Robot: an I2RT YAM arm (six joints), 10 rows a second.
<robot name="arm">
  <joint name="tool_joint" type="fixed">
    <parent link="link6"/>
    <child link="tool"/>
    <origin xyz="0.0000 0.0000 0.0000" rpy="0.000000 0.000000 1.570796"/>
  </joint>
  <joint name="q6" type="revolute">
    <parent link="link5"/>
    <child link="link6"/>
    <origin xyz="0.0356 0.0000 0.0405" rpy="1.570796 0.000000 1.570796"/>
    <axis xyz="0 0 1"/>
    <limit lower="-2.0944" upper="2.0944"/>
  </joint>
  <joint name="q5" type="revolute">
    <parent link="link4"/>
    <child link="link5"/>
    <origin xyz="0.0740 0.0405 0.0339" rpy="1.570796 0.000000 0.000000"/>
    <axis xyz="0 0 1"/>
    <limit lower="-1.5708" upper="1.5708"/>
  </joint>
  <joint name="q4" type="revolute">
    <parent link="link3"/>
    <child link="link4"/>
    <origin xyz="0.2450 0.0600 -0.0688"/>
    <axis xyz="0 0 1"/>
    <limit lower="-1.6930" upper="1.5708"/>
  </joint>
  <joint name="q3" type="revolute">
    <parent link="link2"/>
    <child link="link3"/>
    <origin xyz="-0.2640 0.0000 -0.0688" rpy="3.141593 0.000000 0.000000"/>
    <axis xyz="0 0 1"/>
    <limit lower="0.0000" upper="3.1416"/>
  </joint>
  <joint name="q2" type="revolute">
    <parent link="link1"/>
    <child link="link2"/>
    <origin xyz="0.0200 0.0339 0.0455" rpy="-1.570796 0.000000 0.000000"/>
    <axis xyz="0 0 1"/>
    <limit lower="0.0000" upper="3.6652"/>
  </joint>
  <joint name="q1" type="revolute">
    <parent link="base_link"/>
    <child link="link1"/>
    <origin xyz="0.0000 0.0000 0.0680"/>
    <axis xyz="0 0 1"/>
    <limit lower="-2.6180" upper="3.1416"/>
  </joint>
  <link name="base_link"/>
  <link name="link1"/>
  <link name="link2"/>
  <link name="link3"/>
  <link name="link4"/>
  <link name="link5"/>
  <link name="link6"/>
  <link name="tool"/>
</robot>
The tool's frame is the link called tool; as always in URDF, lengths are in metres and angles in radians.
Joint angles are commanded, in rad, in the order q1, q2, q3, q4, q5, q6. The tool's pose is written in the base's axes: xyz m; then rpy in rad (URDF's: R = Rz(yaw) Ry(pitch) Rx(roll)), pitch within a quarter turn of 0, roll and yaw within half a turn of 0. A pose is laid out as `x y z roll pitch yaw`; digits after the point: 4 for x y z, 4 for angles.
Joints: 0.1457 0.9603 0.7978 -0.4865 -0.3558 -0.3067
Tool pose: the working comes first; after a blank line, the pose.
Where each joint sits with the arm in this pose, in the base's axes (m; each line is computed from the numbers above, not from the rounded line before):
q1: 0.0000 0.0000 0.0680
q2: 0.0149 0.0364 0.1135
q3: -0.1249 -0.0536 0.3298
q4: 0.1139 0.0510 0.3494
q5: 0.2014 0.0296 0.3369
q6: 0.2017 0.0421 0.2845
the tool: 0.2017 0.0421 0.2845

0.2017 0.0421 0.2845 -3.0714 0.9668 -2.4742
